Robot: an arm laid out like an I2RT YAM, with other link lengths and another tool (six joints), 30 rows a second.
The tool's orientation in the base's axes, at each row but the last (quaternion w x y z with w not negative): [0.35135, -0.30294, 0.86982, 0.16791]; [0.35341, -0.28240, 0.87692, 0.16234]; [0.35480, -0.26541, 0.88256, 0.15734]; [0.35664, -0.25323, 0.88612, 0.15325]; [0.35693, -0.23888, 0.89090, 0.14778]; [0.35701, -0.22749, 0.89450, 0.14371]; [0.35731, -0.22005, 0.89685, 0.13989]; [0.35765, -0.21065, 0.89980, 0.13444]
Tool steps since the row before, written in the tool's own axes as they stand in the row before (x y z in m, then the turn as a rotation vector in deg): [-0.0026, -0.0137, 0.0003, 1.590, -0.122, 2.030]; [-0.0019, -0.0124, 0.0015, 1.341, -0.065, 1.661]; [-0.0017, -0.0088, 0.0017, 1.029, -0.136, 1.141]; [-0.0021, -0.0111, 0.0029, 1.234, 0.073, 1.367]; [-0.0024, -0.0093, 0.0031, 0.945, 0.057, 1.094]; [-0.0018, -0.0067, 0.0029, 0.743, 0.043, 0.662]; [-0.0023, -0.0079, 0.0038, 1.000, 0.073, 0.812]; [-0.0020, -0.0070, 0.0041, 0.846, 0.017, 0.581]
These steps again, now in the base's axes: [0.0105, -0.0092, 0.0006, 0.207, 0.282, -2.558]; [0.0095, -0.0083, -0.0007, 0.125, 0.243, -2.118]; [0.0071, -0.0057, -0.0008, 0.073, 0.054, -1.540]; [0.0091, -0.0071, -0.0015, -0.045, 0.259, -1.824]; [0.0082, -0.0057, -0.0013, -0.008, 0.220, -1.430]; [0.0062, -0.0040, -0.0014, -0.119, 0.088, -0.985]; [0.0076, -0.0046, -0.0018, -0.214, 0.100, -1.269]; [0.0070, -0.0040, -0.0021, -0.222, 0.004, -1.002]
